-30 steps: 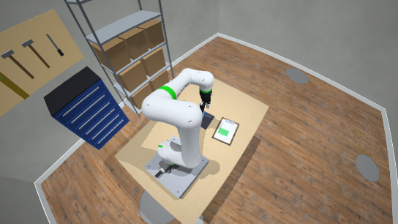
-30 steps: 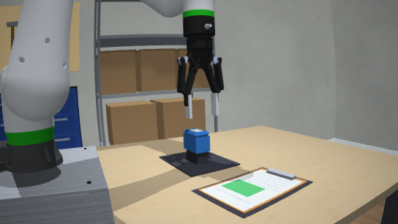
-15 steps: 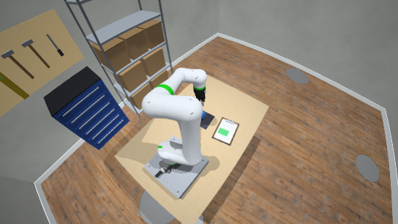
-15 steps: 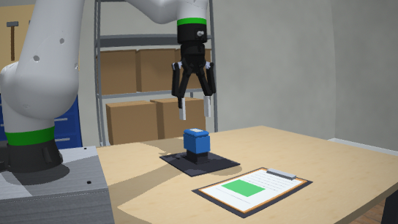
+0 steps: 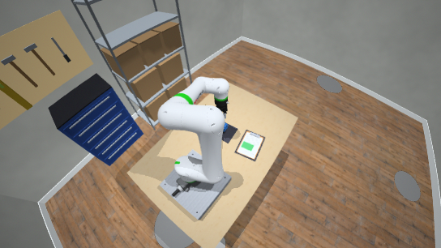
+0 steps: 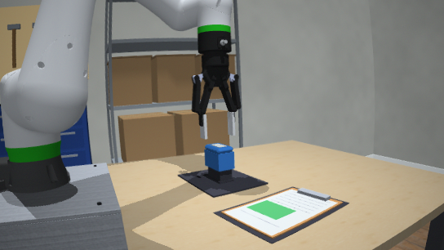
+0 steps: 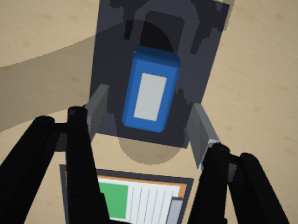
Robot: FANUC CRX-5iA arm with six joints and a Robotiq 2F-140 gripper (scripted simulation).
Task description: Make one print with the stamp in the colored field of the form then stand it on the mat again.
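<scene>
My gripper is now 100 mm above the blue stamp. Round my hand: dark mat 150 mm below; then form 70 mm ahead, 270 mm to the right, 150 mm below.
</scene>
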